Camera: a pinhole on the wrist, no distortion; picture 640 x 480 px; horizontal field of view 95.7 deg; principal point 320.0 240.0 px. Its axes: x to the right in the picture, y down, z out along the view. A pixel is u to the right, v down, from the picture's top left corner.
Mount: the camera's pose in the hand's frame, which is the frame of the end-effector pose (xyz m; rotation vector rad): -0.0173 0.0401 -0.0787 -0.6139 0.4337 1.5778
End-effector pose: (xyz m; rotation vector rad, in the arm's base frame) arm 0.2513 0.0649 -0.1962 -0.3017 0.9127 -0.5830
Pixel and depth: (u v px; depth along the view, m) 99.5 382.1 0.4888
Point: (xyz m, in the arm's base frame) 0.5303 0.2641 0.2944
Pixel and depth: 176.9 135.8 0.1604
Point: 0.3711 0.1181 -0.1909
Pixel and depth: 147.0 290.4 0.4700
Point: 0.5834 0.2335 0.1214
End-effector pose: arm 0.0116 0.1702 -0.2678 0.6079 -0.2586 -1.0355
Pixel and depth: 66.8 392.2 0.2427
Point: -0.1767 0.2378 -0.0627
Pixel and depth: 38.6 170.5 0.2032
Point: -0.0710 0.0939 -0.0941
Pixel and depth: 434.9 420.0 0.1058
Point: 0.0708 0.3115 -0.2058
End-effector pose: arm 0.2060 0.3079 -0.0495 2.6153 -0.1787 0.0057
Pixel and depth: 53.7 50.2 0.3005
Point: 0.3389 0.0964 -0.3286
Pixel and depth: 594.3 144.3 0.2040
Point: 0.1827 0.0443 0.1398
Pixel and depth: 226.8 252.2 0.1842
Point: 0.1431 0.1734 -0.0872
